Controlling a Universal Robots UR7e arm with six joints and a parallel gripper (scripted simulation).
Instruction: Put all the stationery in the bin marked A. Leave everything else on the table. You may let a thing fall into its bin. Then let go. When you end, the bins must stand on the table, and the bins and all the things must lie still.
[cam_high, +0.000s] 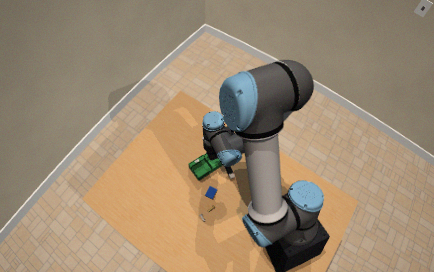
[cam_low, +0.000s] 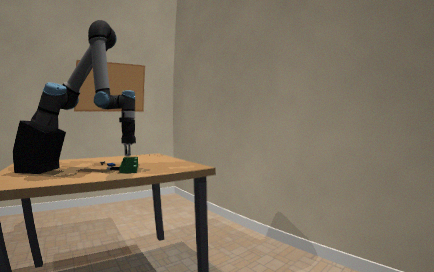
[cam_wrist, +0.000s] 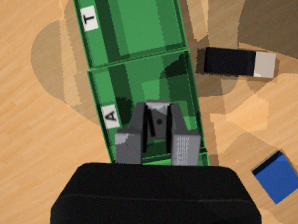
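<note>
Now: the green bin 1 cm ahead of my hand and 6 cm below it. From my hand the other things lie so: blue pad 10 cm behind, 13 cm to the left, 8 cm below; then black block 9 cm behind, 1 cm to the right, 8 cm below; then brass screw 15 cm behind, 18 cm to the left, 8 cm below.
</note>
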